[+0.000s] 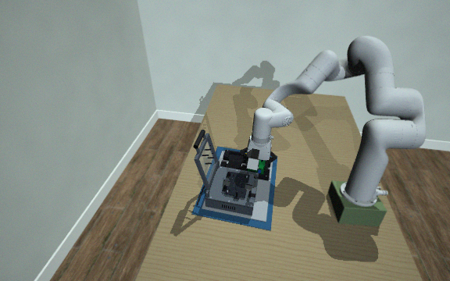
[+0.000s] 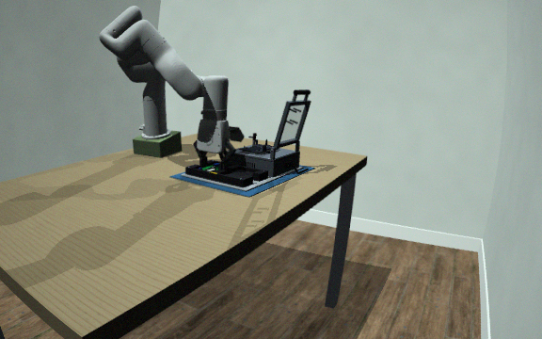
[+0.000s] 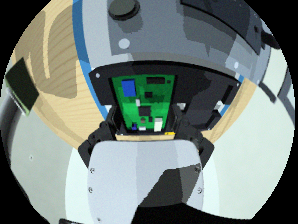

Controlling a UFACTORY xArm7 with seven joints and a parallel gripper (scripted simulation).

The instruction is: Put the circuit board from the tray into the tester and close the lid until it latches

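Now: hand right at the green circuit board. Also, from my hand: lid 210 mm ahead, 160 mm above, 140 mm to the left; tester plate 160 mm to the left, 90 mm ahead, 50 mm above.
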